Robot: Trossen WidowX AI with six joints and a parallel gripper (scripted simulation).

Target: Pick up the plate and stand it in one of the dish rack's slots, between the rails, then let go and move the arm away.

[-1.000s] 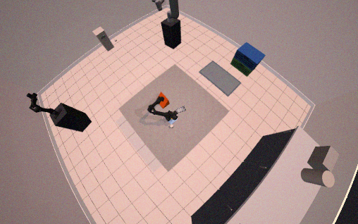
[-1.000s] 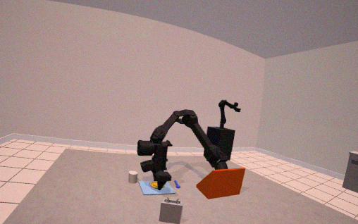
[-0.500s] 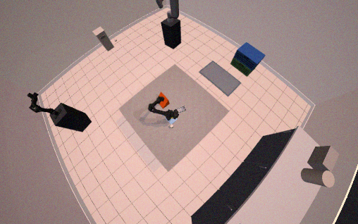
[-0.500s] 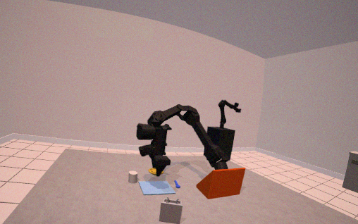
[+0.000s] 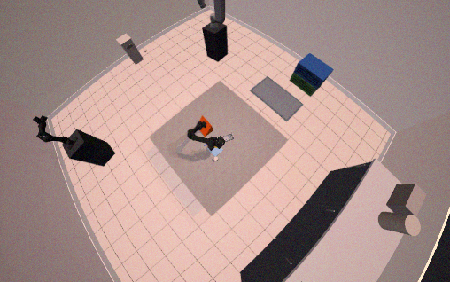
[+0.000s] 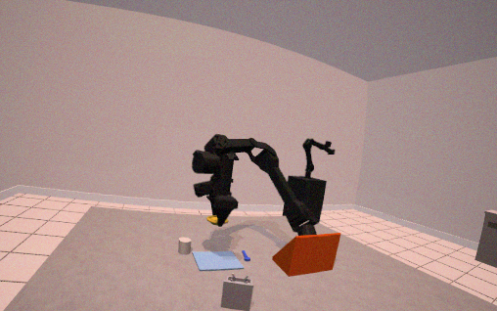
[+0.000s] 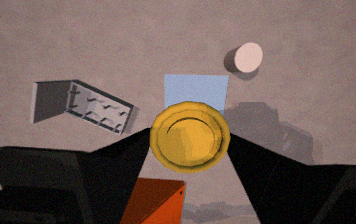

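Right now the dish rack is 18 cm to the left of my gripper tip and 13 cm below it. Round my gripper tip: light blue sheet: 2 cm behind, 2 cm to the right, 15 cm below; then beige cup: 7 cm ahead, 11 cm to the right, 13 cm below; then yellow plate: 1 cm above.
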